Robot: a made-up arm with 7 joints.
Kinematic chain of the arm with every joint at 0, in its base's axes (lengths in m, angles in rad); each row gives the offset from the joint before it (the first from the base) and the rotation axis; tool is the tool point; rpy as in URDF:
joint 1: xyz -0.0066 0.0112 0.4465 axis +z
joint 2: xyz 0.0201 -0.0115 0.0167 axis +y
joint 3: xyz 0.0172 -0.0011 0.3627 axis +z
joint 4: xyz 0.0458 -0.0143 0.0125 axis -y
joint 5: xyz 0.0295 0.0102 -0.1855 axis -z
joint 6: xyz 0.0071 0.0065 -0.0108 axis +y
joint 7: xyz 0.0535 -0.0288 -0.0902 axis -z
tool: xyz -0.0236 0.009 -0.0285 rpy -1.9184 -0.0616 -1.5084
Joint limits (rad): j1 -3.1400..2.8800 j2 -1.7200..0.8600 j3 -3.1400..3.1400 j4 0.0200..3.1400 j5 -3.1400..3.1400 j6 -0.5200..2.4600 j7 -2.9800..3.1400
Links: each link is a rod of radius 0.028 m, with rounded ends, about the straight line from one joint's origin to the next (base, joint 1, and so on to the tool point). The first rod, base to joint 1, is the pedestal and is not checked.
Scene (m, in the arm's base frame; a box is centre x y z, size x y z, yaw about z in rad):
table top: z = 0
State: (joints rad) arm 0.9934 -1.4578 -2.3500 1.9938 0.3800 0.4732 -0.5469
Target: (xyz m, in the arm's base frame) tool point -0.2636 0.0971 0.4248
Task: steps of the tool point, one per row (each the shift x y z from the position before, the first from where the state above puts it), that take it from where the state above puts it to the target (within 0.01 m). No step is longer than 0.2 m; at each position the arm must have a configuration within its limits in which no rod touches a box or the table.
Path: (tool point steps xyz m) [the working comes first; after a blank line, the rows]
Joints at the target: -0.2740 -0.7650 -3.1400 0.9728 0.0892 0.9981 -0.6331
Straight joint move there: clear.

1: -0.1268 0.0860 0.0119
2: -0.0974 0.1285 0.0159
3: -0.0460 0.1546 0.0255
4: 0.0176 0.1526 0.0367
5: 0.0755 0.1172 0.0453

